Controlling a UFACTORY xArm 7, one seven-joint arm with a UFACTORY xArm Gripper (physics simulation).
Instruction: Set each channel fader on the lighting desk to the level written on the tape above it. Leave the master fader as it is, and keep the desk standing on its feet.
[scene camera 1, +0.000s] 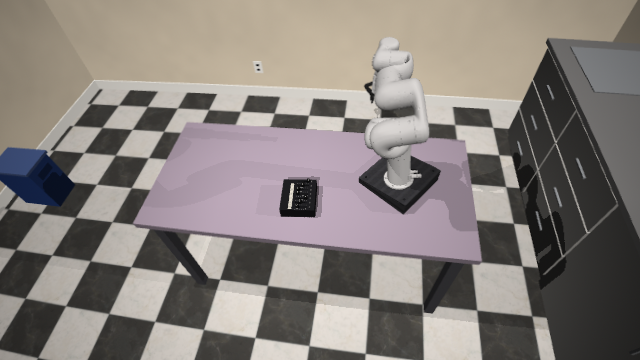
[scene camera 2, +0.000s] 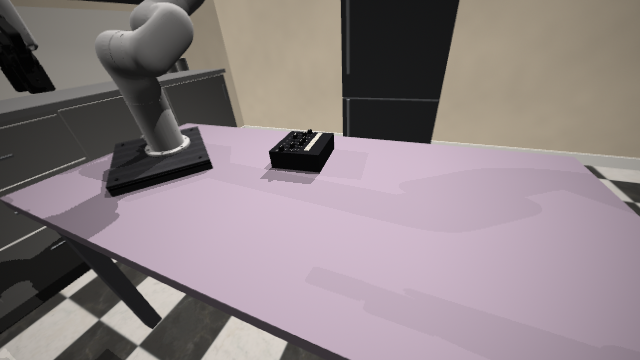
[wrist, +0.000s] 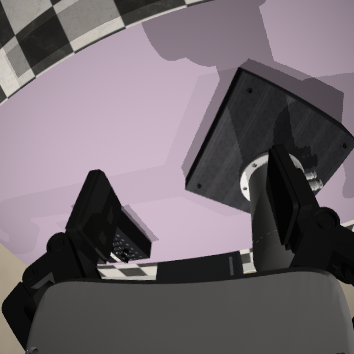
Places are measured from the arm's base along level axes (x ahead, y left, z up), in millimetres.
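Pixels of known places: gripper, fingertip midpoint: (scene camera 2: 36, 91) (wrist: 186, 177); arm's base, link origin: (scene camera 1: 398, 178) (scene camera 2: 168, 146).
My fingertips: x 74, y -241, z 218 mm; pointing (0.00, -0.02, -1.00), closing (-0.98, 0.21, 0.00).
For each thing: its middle in the pictures, then the offset to it from my fingertips. "*": a spot on its surface instead. Level surfaces: height alone.
- black lighting desk, body centre: (wrist: 113, 240) (scene camera 2: 304, 148) (scene camera 1: 298, 197) dy +337, dx +352, dz -235 mm
- pale tape strip, surface spot: (scene camera 2: 314, 142) (scene camera 1: 290, 193) * dy +334, dx +388, dz -214 mm
- lilac table, surface height: dz -269 mm
The black lighting desk (scene camera 1: 284, 207) (scene camera 2: 300, 162) (wrist: 136, 235) stands flat on the table. A pale tape strip (scene camera 1: 291, 196) (scene camera 2: 314, 142) runs along its top beside rows of small dark faders. The levels on the tape and the fader positions are too small to read. My gripper (wrist: 186, 177) is open and empty, high above the table on the far side of the arm's base in scene camera 1, well away from the desk. In the wrist view its left finger hides part of the desk. In scene camera 2 dark gripper parts show at the upper left.
The arm's black base plate (scene camera 1: 370, 177) (scene camera 2: 160, 179) (wrist: 225, 125) is on the lilac table (scene camera 1: 225, 150) (scene camera 2: 250, 225) (wrist: 125, 125), to the right of the desk in scene camera 1. Grey cabinets (scene camera 1: 570, 150) stand right of the table, and a blue bin (scene camera 1: 27, 175) stands left.
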